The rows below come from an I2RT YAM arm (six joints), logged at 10 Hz.
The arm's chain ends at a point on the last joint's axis. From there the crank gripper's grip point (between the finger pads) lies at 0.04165 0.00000 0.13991 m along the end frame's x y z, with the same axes.
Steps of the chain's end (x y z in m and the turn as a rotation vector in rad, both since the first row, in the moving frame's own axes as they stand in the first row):
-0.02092 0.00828 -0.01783 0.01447 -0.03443 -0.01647
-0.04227 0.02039 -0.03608 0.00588 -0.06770 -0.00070
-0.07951 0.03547 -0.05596 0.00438 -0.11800 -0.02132
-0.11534 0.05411 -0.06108 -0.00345 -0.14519 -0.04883
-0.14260 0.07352 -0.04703 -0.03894 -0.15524 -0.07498
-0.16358 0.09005 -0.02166 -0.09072 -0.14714 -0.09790
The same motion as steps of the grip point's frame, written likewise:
-0.02578 0.00560 -0.01650 0.01447 -0.03443 -0.01647
-0.05183 0.01953 -0.03359 0.00588 -0.06770 -0.00070
-0.09629 0.03414 -0.05203 0.00438 -0.11800 -0.02132
-0.13605 0.05307 -0.05653 -0.00345 -0.14519 -0.04883
-0.16462 0.07677 -0.04232 -0.03894 -0.15524 -0.07498
-0.18406 0.09989 -0.01747 -0.09072 -0.14714 -0.09790

